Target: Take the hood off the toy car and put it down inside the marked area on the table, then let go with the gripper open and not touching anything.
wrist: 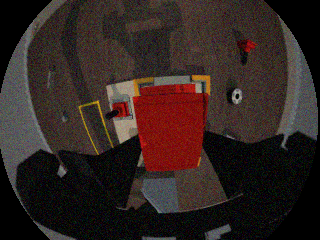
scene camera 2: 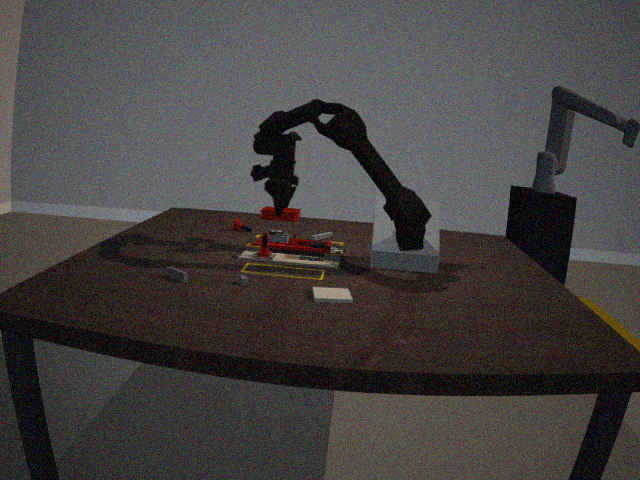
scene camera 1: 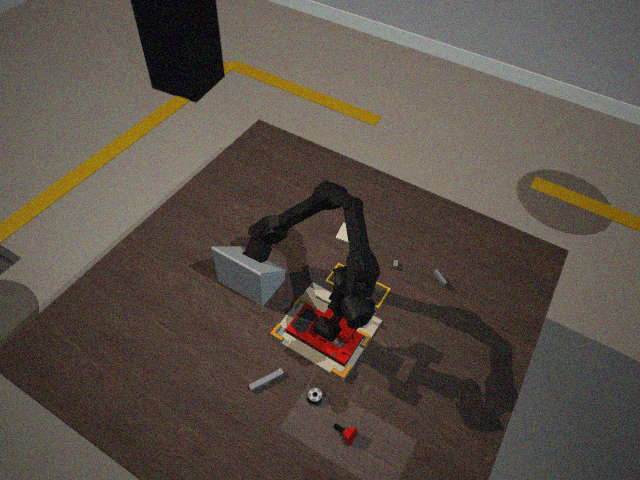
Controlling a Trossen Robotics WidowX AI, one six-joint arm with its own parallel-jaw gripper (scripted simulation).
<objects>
my gripper: wrist 171, 135; scene camera 2 280, 214; scene camera 1 338, 324
</objects>
